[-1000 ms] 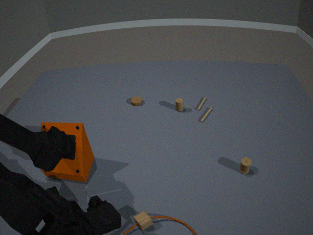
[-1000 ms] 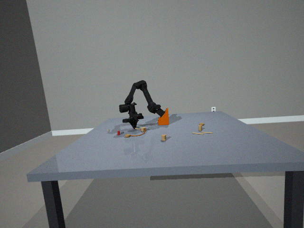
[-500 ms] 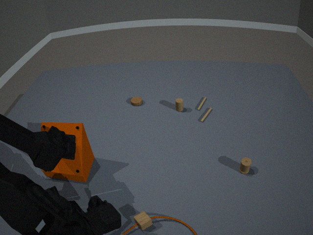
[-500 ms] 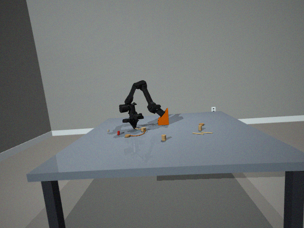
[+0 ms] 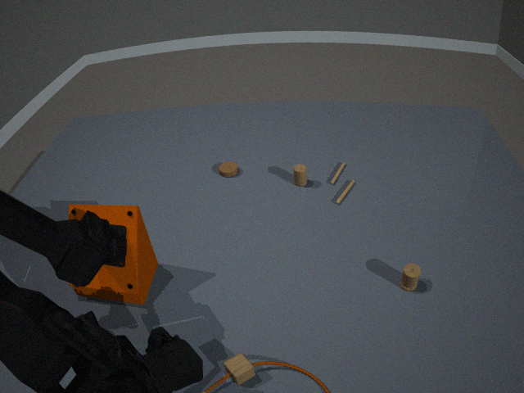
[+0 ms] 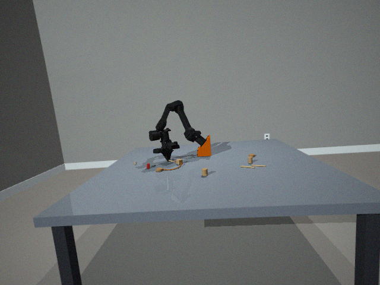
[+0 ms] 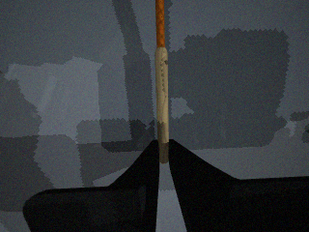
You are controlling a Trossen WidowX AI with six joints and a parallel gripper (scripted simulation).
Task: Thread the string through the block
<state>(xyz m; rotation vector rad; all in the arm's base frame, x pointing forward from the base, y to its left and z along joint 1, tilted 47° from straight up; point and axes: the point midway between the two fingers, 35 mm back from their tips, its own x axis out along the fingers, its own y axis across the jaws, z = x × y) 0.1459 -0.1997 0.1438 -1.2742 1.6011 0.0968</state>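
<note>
Now: gripper tip 3 cm short of the thin wooden stick, 3 cm to the right of it and 1 cm below it. The rest, counted from my gripper tip: wooden block 8 cm ahead, 9 cm to the left, 1 cm above; round wooden button 21 cm ahead, 1 cm to the right, 1 cm above; red piece 15 cm ahead, 10 cm to the right, 1 cm above.
</note>
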